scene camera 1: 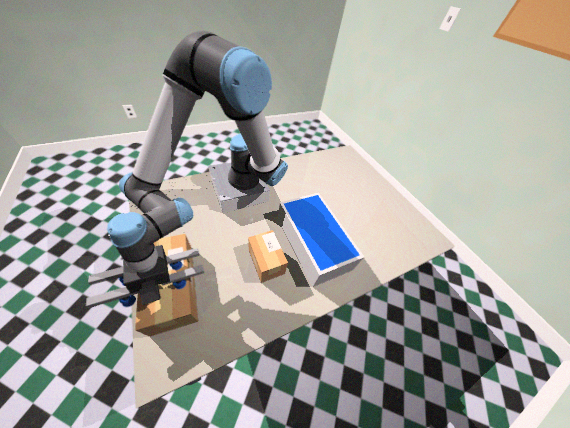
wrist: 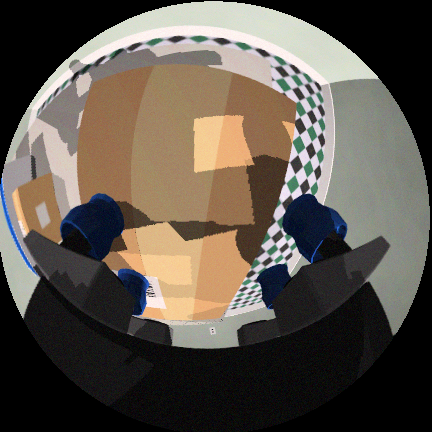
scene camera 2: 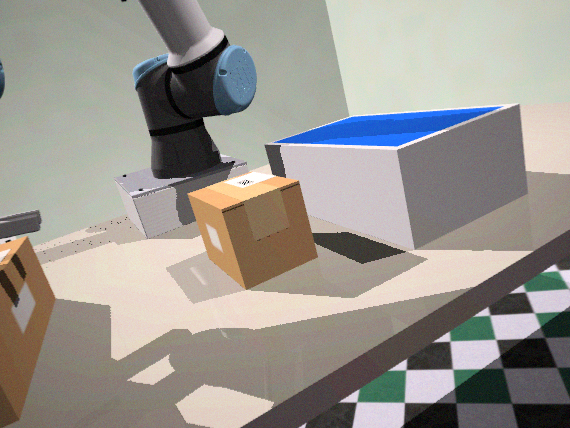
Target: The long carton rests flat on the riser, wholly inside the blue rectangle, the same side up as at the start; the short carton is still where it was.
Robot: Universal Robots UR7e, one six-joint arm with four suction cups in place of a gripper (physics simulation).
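Frame: origin at the arm's base, x ahead, y left, z up, level; metres.
Where they show: hand, tool point: (wrist: 204, 255); arm's base, link origin: (scene camera 1: 243, 178) (scene camera 2: 187, 167).
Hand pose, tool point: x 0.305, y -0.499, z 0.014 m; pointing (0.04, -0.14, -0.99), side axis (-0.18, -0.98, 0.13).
Things, the pixels of their top centre, and the offset from my tool point. Level surfaces: height alone.
- long carton, top centre: (wrist: 170, 269) (scene camera 1: 163, 274) 0.032 m left, 0.013 m back, 0.003 m down
- short carton, top centre: (scene camera 2: 238, 187) (scene camera 1: 267, 249) 0.373 m left, 0.095 m ahead, 0.003 m down
- white riser, top centre: (scene camera 2: 368, 127) (scene camera 1: 319, 227) 0.601 m left, 0.133 m ahead, 0.014 m up
- blue rectangle, top centre: (scene camera 2: 368, 127) (scene camera 1: 319, 227) 0.601 m left, 0.133 m ahead, 0.014 m up
- beige table, surface height: 0.107 m down
The long carton (scene camera 1: 174, 309) (scene camera 2: 17, 318) (wrist: 173, 132) lies flat at the table's left front corner, label side up. My suction tool (scene camera 1: 152, 283) (wrist: 201, 250) sits on its top with suction on. The cups on one side press on the carton. The cups on the other side hang past its edge, over the floor. One bar of the tool (scene camera 2: 17, 223) shows just above the carton in scene camera 2. The short carton (scene camera 1: 267, 257) (scene camera 2: 257, 230) (wrist: 34, 205) stands mid-table beside the white riser (scene camera 1: 338, 271) (scene camera 2: 368, 193). The blue rectangle (scene camera 1: 320, 232) (scene camera 2: 391, 126) on the riser's top is bare.
The arm's grey base block (scene camera 1: 239, 199) (scene camera 2: 152, 205) stands behind the short carton. The beige table (scene camera 1: 391, 221) (scene camera 2: 321, 295) ends close to the long carton's left side. Checkered floor (scene camera 1: 414, 345) surrounds the table.
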